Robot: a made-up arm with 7 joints. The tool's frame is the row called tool. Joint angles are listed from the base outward. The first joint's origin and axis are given. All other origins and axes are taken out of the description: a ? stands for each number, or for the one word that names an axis. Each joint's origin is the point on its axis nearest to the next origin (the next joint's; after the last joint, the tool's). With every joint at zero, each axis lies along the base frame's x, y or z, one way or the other. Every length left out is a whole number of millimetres.
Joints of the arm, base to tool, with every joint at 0 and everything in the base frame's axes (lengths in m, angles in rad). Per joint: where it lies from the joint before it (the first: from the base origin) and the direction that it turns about. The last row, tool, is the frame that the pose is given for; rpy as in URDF.
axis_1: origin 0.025 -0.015 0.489 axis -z
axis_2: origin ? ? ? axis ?
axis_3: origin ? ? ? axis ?
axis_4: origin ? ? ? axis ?
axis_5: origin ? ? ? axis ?
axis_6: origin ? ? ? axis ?
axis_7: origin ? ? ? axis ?
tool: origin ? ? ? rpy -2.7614 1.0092 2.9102
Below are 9 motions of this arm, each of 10 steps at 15 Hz.
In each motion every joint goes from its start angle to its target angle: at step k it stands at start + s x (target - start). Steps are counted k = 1, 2, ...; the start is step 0. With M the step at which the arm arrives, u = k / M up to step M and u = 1 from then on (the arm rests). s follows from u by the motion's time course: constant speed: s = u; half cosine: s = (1 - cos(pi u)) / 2; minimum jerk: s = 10 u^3 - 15 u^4 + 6 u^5.
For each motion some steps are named. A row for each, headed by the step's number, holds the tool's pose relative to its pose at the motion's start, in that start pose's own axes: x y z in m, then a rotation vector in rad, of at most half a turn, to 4 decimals.
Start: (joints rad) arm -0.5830 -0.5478 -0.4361 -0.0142 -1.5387 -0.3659 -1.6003
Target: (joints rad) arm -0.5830 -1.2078 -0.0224 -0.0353 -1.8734 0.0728 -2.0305
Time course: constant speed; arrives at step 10
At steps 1, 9, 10:
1: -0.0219 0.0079 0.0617 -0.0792 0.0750 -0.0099
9: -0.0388 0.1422 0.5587 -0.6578 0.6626 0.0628
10: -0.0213 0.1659 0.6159 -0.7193 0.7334 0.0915

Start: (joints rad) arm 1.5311 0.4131 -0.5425 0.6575 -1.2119 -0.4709 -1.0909
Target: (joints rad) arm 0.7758 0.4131 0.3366 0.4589 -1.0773 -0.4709 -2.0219
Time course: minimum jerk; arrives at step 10
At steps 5, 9, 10:
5: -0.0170 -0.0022 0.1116 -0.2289 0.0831 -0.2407
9: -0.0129 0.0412 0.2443 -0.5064 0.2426 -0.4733
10: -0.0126 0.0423 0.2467 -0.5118 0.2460 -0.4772

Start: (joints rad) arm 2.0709 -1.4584 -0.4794 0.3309 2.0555 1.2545 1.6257
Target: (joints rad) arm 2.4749 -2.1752 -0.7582 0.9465 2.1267 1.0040 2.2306
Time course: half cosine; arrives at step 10
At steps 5, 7, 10:
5: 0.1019 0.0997 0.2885 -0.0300 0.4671 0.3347
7: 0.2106 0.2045 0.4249 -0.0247 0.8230 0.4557
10: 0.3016 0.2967 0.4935 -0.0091 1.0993 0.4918

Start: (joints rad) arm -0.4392 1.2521 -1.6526 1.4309 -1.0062 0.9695 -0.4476
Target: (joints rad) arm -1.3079 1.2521 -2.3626 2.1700 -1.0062 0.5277 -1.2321
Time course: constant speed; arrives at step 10
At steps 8, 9, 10:
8: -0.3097 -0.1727 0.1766 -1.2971 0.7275 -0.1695
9: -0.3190 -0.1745 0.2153 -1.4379 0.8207 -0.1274
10: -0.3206 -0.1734 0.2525 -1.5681 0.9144 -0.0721

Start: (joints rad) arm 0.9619 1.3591 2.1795 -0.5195 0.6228 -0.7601 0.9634
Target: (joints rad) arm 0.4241 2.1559 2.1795 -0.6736 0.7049 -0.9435 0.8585
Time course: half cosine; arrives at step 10
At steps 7, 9, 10:
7: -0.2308 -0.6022 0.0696 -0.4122 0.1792 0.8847
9: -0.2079 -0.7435 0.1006 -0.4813 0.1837 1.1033
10: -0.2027 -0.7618 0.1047 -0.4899 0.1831 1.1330

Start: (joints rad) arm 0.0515 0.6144 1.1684 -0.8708 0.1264 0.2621 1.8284
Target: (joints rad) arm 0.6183 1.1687 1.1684 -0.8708 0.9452 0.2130 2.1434
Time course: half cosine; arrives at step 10
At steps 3, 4, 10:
3: 0.0897 0.0005 -0.0800 0.2329 -0.0626 0.1597
4: 0.1570 0.0100 -0.1271 0.3820 -0.1038 0.2781
10: 0.5135 0.1360 -0.2440 0.9617 -0.2816 0.9357

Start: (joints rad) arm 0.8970 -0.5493 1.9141 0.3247 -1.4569 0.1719 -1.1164
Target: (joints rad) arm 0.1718 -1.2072 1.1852 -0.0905 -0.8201 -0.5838 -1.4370
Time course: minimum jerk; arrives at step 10
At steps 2, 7, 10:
2: 0.0104 -0.0043 -0.0243 -0.0372 -0.0526 -0.0476
7: 0.3392 -0.2489 -0.3159 -0.3345 -1.0652 -0.5150
10: 0.4535 -0.3359 -0.3302 -0.3109 -1.3303 -0.5398

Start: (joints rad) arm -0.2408 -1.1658 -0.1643 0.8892 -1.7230 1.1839 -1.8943
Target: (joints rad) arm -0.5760 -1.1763 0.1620 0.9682 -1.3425 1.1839 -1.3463
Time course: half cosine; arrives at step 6
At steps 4, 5, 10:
4: 0.1577 0.1037 0.0321 0.4999 -0.1896 0.1150
5: 0.2044 0.1247 0.0368 0.5945 -0.2521 0.1518
10: 0.2221 0.1317 0.0383 0.6261 -0.2761 0.1664

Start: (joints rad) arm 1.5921 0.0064 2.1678 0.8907 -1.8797 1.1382 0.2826
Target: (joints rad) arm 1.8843 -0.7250 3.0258 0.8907 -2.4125 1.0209 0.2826
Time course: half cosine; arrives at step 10
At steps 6, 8, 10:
6: 0.5341 -0.1184 0.0982 -0.1821 -0.7216 0.5897
8: 0.7132 -0.0844 0.2092 -0.2254 -0.9673 0.8320
10: 0.7723 -0.0611 0.2589 -0.2393 -1.0550 0.9267

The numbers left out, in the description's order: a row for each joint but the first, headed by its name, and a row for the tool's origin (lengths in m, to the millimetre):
axis_2: xyz 0.022 0.001 0.000, axis +y
axis_3: xyz 0.000 0.000 0.485, axis -z
axis_4: xyz 0.024 -0.008 0.000, axis +y
axis_5: xyz -0.019 0.000 0.277, axis -z
axis_6: xyz 0.028 0.006 0.000, axis +y
axis_7: xyz 0.020 0.000 0.158, axis -z
tool: xyz 0.012 -0.025 0.000

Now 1 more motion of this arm.
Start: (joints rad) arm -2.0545 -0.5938 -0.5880 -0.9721 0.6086 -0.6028 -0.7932
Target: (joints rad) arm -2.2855 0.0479 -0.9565 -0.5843 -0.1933 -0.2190 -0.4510
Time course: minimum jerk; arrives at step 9
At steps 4, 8, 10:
4: 0.1665 -0.0489 0.2642 -0.3312 0.4994 0.2193
8: 0.5699 -0.0028 0.4949 -0.8828 1.1538 0.6084
10: 0.5784 -0.0004 0.4968 -0.8947 1.1644 0.6166

